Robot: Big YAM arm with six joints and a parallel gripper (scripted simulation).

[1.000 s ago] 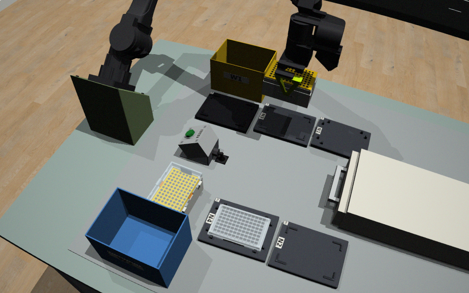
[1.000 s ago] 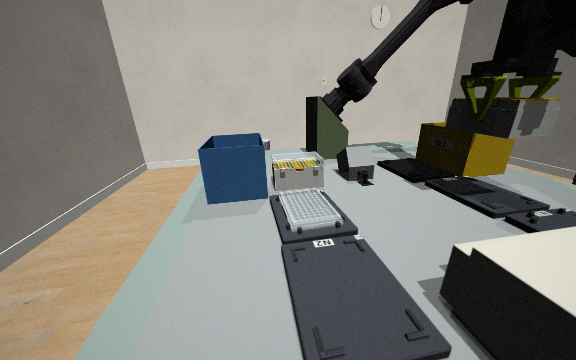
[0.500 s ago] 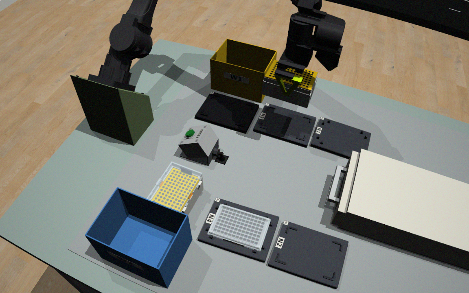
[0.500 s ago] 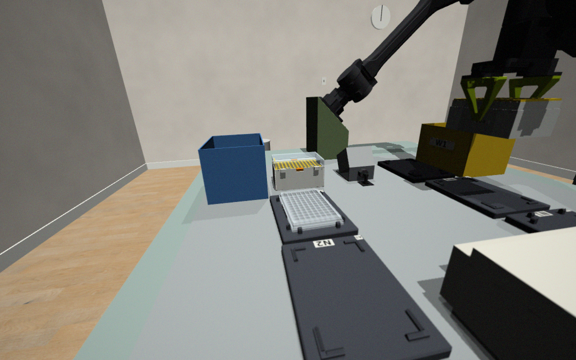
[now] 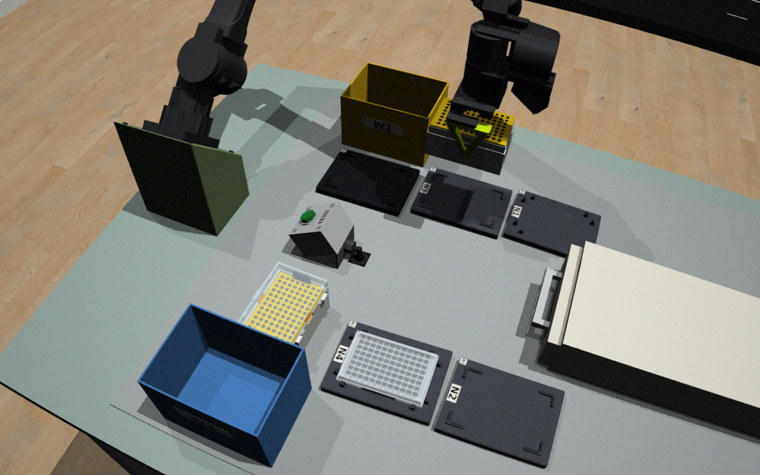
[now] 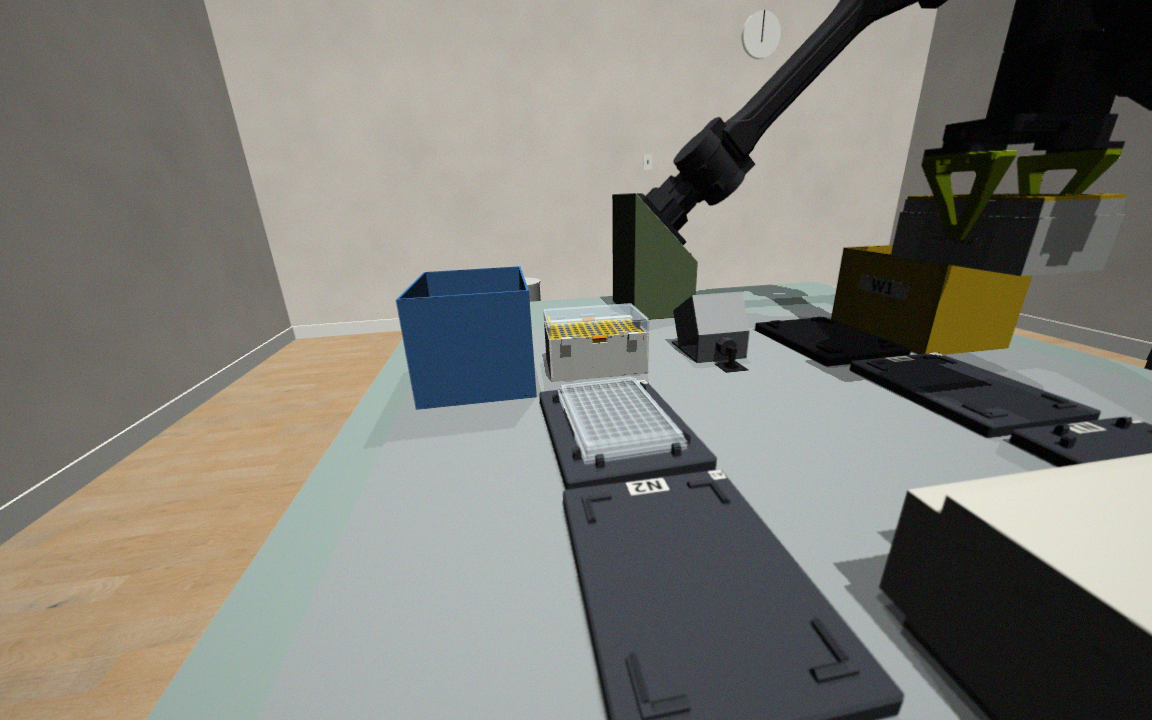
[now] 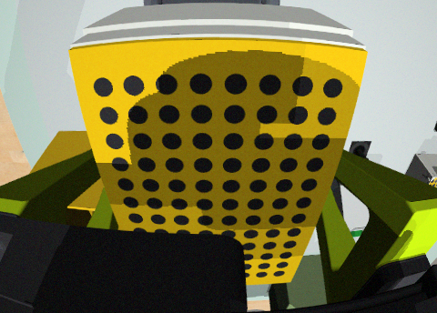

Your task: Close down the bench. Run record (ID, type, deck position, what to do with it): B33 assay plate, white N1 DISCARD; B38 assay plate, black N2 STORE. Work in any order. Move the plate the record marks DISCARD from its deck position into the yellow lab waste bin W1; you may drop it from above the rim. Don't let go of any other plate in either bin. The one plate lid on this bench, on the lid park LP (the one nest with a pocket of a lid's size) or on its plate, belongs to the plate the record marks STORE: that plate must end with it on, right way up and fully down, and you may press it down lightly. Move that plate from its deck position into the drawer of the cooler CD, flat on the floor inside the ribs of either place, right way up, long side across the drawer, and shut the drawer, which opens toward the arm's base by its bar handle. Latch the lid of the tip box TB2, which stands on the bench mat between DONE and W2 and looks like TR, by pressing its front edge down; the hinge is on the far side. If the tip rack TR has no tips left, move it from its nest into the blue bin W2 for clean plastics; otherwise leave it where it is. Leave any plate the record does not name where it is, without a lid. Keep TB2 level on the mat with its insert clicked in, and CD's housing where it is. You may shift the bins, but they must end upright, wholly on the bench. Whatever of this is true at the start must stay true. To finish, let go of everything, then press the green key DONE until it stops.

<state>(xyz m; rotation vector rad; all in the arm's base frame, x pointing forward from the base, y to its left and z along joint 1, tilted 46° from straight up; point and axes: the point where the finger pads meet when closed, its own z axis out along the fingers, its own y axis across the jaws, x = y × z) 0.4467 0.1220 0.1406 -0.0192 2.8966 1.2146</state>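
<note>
Right now my hand is 18 cm past the blue bin W2, 50 cm to the left of it and 13 cm above it. Round my hand: black lid park (18 cm behind, 1 cm to the right, 16 cm below); then nest N3 (1 cm to the left, 16 cm below); then tip rack TR (1 cm behind, 1 cm to the right, 1 cm above).
</note>
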